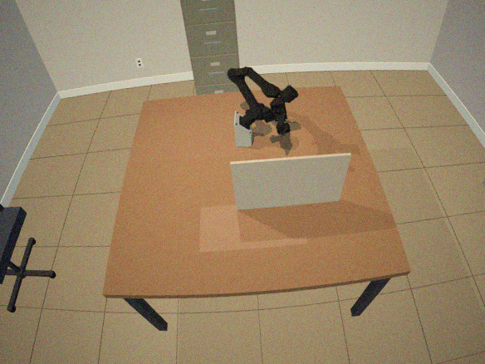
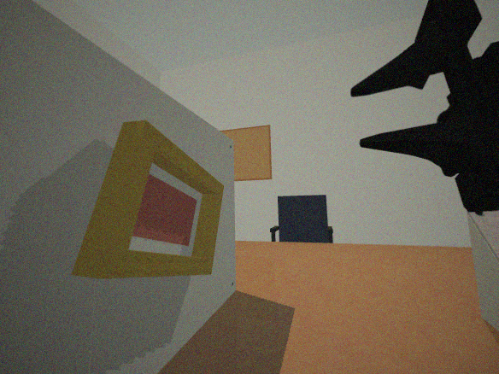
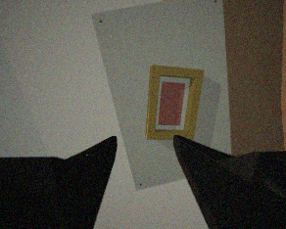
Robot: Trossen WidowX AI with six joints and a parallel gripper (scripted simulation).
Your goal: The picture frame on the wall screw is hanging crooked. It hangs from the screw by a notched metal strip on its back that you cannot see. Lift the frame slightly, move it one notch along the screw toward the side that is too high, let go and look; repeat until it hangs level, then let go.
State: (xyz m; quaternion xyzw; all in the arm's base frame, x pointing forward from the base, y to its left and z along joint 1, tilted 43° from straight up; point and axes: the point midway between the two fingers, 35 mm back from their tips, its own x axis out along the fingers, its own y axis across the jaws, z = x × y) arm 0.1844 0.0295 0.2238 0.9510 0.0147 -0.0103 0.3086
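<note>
My gripper tip is now 20 cm short of the picture frame, 2 cm to the right of it and 9 cm above it. Also, from my gripper tip: grey wall panel 21 cm ahead, 2 cm to the left, 10 cm below.
</note>
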